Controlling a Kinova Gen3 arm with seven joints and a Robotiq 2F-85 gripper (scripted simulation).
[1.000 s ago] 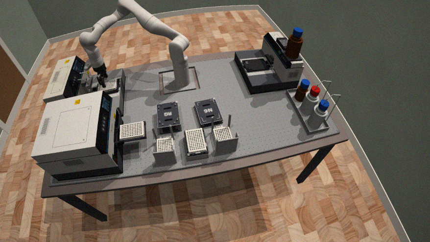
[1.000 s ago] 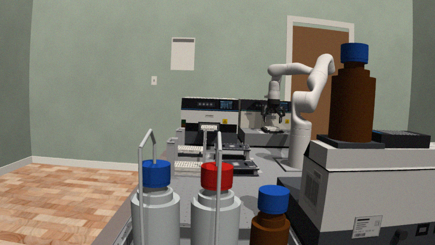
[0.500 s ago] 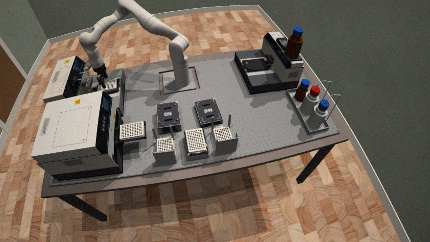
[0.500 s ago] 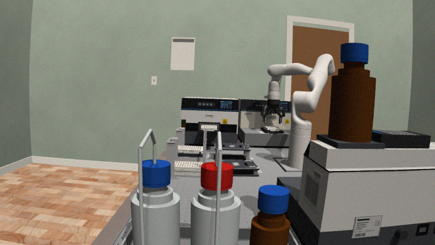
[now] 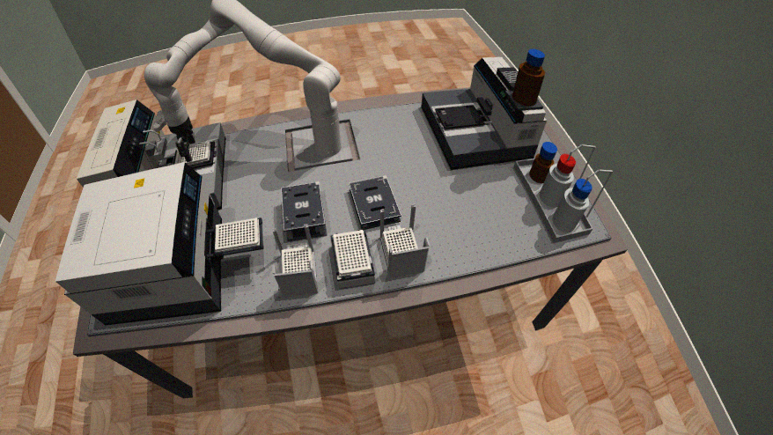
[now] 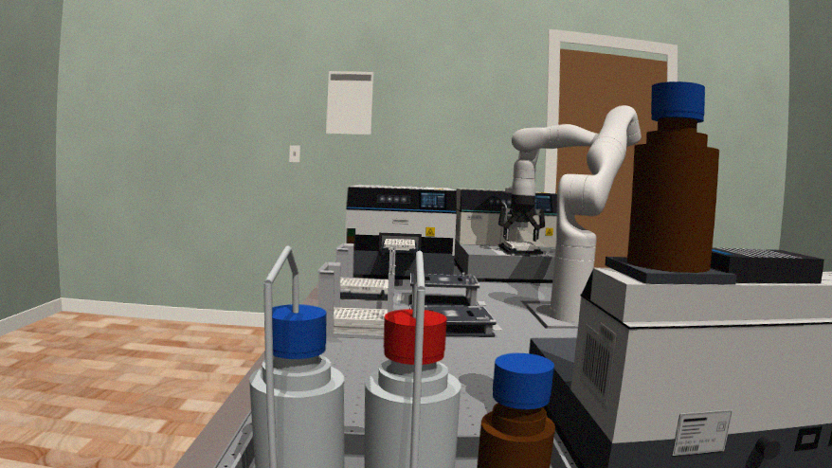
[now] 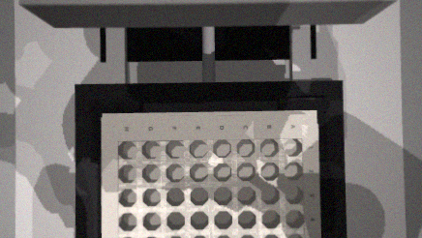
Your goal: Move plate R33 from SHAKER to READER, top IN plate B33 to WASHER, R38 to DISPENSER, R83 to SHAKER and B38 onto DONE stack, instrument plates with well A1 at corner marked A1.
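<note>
The washer nest lies 3 cm below my hand. The rest, counted from my hand: washer head: 1 cm ahead, 10 cm to the right, 4 cm above; then dark reader tray: 37 cm ahead, 20 cm to the left, 2 cm below; then reader housing: 39 cm ahead, 10 cm to the right, 11 cm above.
</note>
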